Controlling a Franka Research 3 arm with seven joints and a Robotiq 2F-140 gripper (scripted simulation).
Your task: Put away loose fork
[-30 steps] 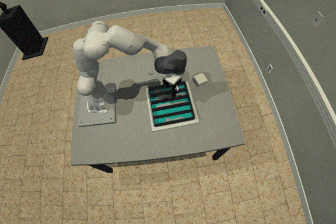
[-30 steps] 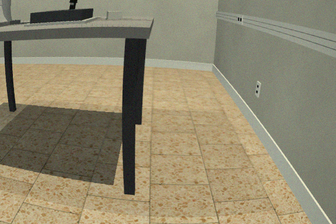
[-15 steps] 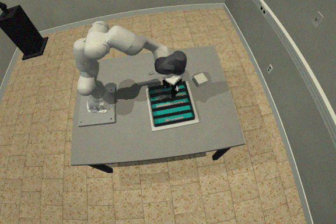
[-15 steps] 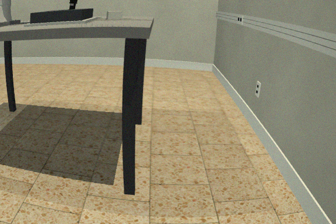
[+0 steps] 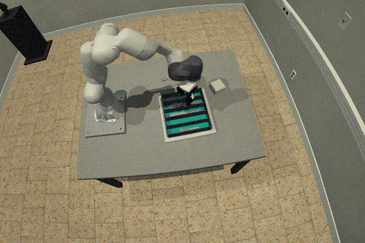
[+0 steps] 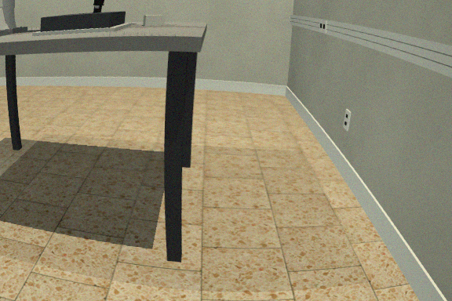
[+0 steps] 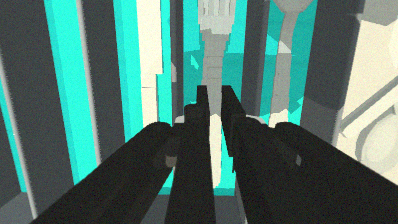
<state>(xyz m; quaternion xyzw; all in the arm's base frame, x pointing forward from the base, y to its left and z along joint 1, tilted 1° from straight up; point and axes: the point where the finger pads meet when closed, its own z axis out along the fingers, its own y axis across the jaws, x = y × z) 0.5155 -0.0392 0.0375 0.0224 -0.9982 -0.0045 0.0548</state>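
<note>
My hand is 10 mm past the knife, 60 mm to the left of it and 40 mm above it. Also, from my hand: white box 230 mm ahead, 110 mm to the left, 40 mm below.
</note>
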